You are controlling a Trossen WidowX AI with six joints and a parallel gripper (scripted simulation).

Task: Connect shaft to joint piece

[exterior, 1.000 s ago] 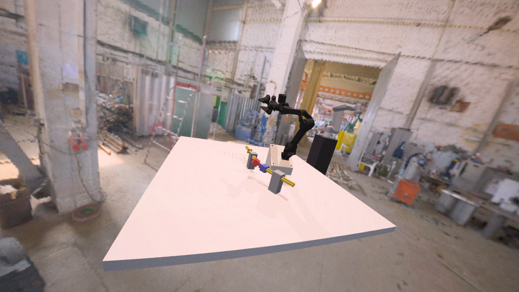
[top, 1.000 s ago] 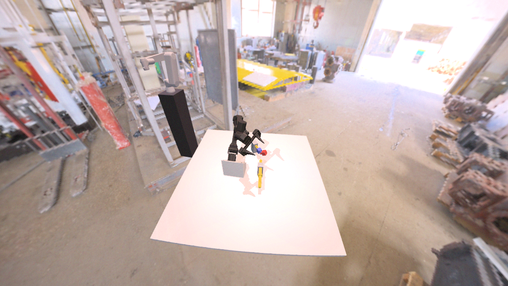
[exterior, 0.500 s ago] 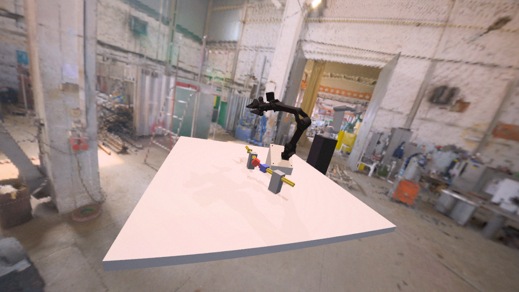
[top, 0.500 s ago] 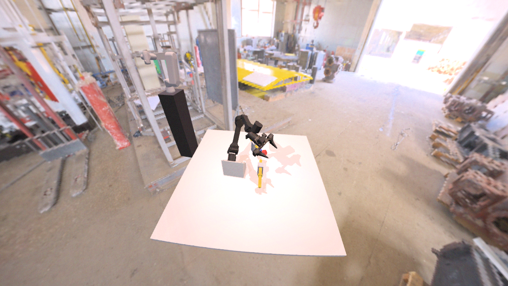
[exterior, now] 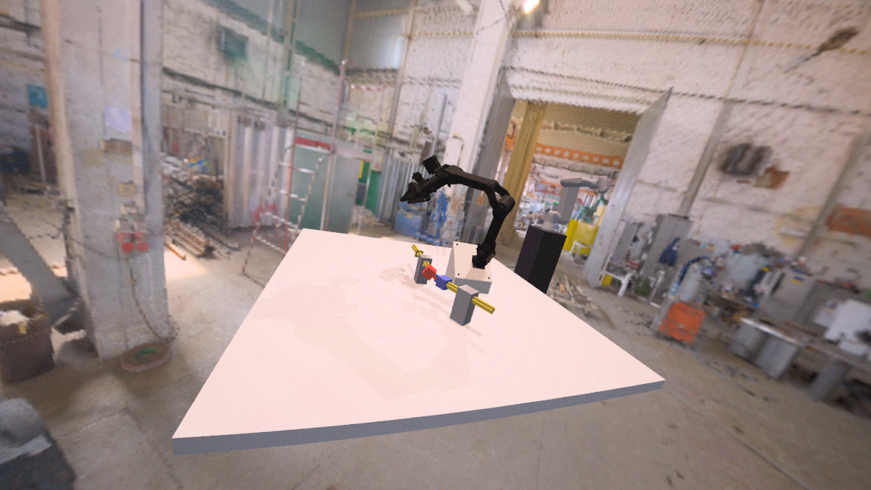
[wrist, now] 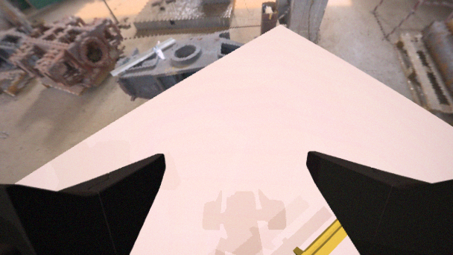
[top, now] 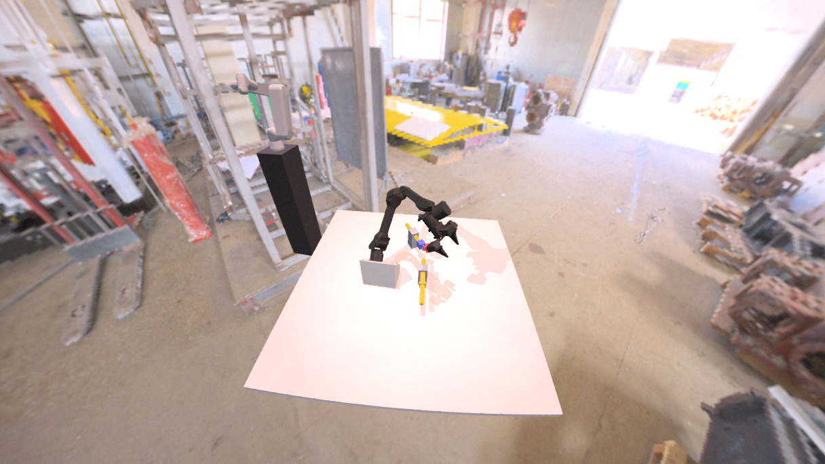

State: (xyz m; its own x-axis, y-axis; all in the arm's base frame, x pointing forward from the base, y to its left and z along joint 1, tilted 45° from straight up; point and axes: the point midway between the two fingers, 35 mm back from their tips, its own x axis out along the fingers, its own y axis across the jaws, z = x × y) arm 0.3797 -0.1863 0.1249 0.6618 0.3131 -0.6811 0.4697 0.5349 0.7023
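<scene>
My gripper tip is now 23 cm to the right of the red square joint piece, 22 cm above it and 13 cm past it.
</scene>
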